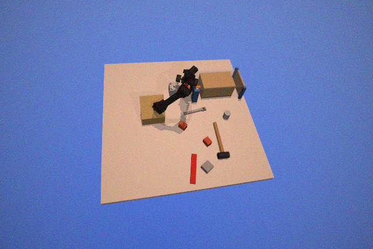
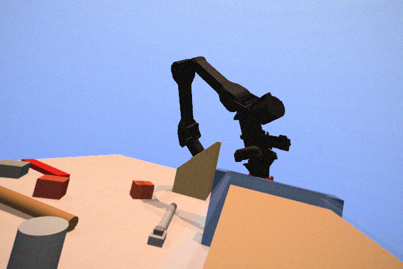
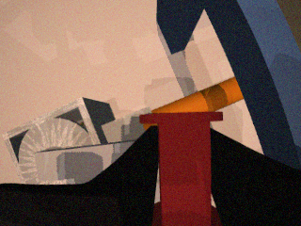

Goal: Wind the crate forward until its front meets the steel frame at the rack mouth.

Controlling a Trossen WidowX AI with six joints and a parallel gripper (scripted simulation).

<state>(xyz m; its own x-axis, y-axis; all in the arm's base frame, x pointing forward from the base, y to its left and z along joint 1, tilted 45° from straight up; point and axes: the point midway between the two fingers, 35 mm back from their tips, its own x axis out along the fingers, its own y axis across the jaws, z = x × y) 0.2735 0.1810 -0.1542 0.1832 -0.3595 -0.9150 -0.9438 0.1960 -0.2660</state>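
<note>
My gripper tip is now 40 mm past the winch handle, 10 mm to the left of it and 30 mm above it. Round my gripper tip: grey winch: 120 mm behind, 10 mm to the right, 100 mm below; then blue steel frame: 60 mm ahead, 10 mm to the left, 20 mm below; then red knob: 10 mm behind, 20 mm to the right.
</note>
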